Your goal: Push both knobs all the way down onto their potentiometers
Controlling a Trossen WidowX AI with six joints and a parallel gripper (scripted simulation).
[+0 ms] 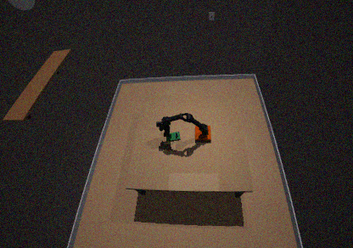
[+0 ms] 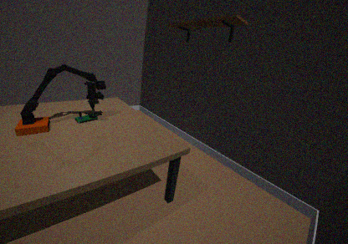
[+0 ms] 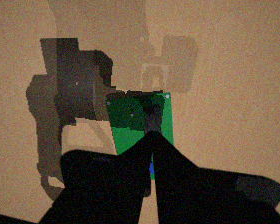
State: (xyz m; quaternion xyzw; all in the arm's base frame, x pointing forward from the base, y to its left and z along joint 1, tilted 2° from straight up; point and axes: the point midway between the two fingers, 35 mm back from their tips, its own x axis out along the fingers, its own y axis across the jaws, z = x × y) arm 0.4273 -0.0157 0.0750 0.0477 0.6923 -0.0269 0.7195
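Now: the grey knob 1 cm below my gripper tip.
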